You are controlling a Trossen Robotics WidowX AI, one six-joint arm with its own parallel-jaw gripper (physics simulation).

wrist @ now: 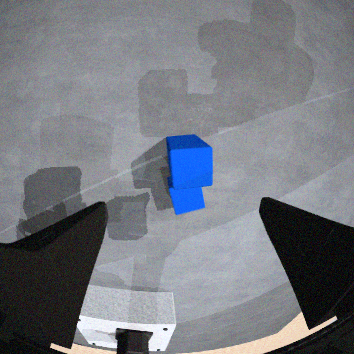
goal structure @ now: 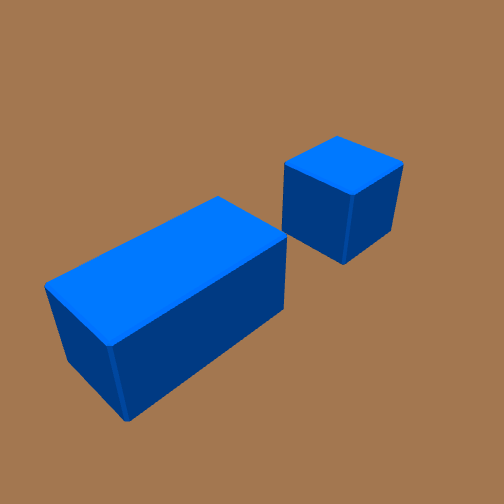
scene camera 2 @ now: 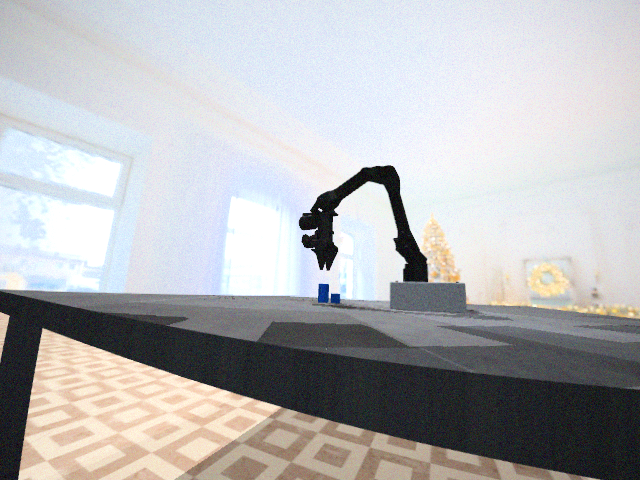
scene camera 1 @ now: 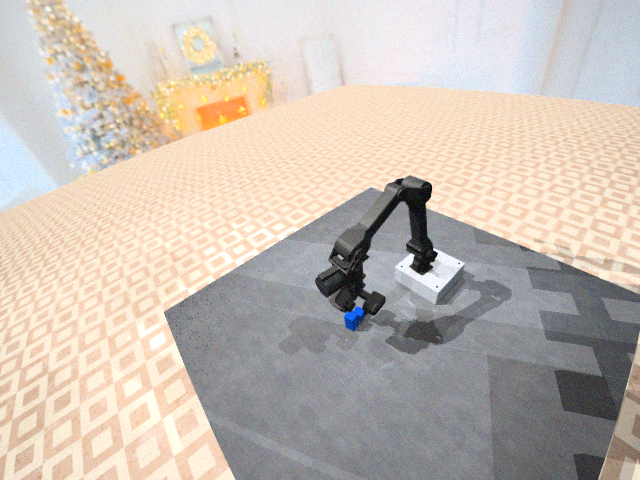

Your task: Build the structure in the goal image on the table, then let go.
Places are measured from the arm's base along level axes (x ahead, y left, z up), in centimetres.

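Pixels of known places: gripper, fingertip midpoint: (wrist: 185,208) (scene camera 2: 324,270); arm's base at its link origin: (wrist: 132,334) (scene camera 2: 416,283) (scene camera 1: 421,267).
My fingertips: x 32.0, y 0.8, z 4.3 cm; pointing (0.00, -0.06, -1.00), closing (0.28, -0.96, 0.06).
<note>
For each thing: its top centre in the pictures, then the offset to it from my fingertips. Level surfaces: height alone.
- stack at its top centre: (wrist: 192,168) (scene camera 1: 350,314) (scene camera 2: 323,283) dx +0.8, dy -1.0, dz -4.9 cm
- small blue cube at its top centre: (wrist: 187,198) (scene camera 1: 358,311) (scene camera 2: 335,293) dx -3.4, dy -2.5, dz -8.2 cm
- dark grey table at its surface level: dz -11.5 cm
A tall blue block or stack (scene camera 1: 351,321) (scene camera 2: 323,292) (wrist: 191,167) stands upright on the table. I cannot tell whether it is one piece or two stacked cubes. A small blue cube (scene camera 1: 360,312) (scene camera 2: 335,298) (wrist: 188,201) stands close beside it on the side toward the robot base, about half as high. A narrow gap shows between them in scene camera 2. In the wrist view the tall one hides part of the cube. My gripper (scene camera 1: 356,308) (scene camera 2: 324,269) (wrist: 185,208) is open and empty, pointing down above both, with its fingertips higher than the tall one's top.
The light grey robot base (scene camera 1: 436,289) (scene camera 2: 428,296) (wrist: 129,305) stands on the dark grey table (scene camera 1: 403,413) (scene camera 2: 206,317) (wrist: 300,150), on the cube's side of the tall piece. Shadows of the arm fall across the table around the blue pieces.
</note>
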